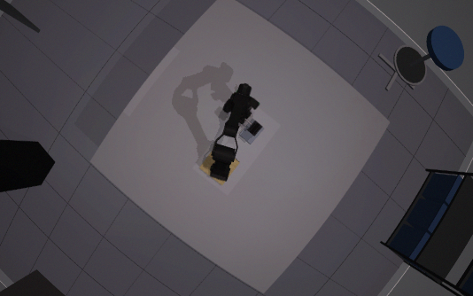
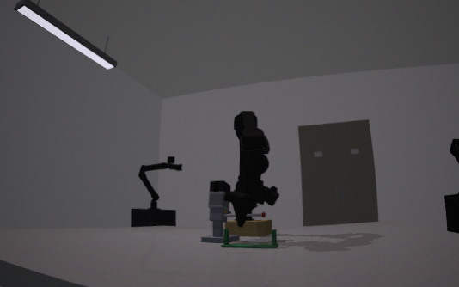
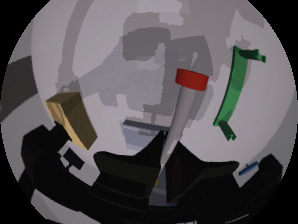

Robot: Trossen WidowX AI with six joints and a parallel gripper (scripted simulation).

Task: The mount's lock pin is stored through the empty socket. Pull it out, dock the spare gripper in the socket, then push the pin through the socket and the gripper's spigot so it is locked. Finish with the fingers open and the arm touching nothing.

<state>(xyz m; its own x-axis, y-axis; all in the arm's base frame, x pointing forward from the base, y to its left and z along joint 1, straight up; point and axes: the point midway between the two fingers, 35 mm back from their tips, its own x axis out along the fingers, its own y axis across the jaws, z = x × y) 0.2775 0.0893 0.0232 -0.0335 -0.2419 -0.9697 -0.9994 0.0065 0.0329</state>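
Now: the grey mount 10 mm behind my gripper tip and 70 mm to the right of it. The rest, counted from my gripper tip: spare gripper (10 mm behind, 70 mm to the right, 80 mm above); then green rack (110 mm ahead, 60 mm to the left, 20 mm below).
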